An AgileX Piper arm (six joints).
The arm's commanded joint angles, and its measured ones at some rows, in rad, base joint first. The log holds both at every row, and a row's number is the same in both.
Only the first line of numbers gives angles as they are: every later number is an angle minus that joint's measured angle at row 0.
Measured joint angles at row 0:
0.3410, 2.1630, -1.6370, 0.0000, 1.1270, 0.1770
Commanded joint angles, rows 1 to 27:
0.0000, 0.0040, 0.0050, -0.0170, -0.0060, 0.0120
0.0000, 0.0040, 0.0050, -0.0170, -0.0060, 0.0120
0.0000, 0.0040, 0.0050, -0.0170, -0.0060, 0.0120
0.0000, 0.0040, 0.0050, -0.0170, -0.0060, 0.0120
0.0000, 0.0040, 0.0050, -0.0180, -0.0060, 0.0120
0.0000, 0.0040, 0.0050, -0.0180, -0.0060, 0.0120
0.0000, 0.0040, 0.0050, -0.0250, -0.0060, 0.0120
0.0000, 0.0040, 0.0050, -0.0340, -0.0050, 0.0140
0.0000, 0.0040, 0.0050, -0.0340, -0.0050, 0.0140
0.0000, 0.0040, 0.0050, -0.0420, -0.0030, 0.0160
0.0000, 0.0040, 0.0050, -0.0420, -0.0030, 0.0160
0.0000, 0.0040, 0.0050, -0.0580, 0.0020, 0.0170
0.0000, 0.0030, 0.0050, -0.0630, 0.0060, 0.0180
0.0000, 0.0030, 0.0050, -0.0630, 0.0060, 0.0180
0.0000, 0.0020, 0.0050, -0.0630, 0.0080, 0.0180
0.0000, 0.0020, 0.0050, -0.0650, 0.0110, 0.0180
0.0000, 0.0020, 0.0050, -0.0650, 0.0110, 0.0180
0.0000, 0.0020, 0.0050, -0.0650, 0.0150, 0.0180
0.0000, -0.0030, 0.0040, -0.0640, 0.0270, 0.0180
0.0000, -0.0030, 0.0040, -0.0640, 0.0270, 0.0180
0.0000, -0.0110, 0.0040, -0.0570, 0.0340, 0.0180
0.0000, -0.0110, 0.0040, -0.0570, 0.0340, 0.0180
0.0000, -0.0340, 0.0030, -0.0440, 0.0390, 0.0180
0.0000, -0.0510, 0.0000, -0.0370, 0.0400, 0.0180
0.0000, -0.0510, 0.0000, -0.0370, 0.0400, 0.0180
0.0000, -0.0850, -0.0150, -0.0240, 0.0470, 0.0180
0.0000, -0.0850, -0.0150, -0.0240, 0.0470, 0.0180
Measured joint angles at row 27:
0.0000, -0.0330, 0.0000, -0.0400, 0.0320, 0.0160
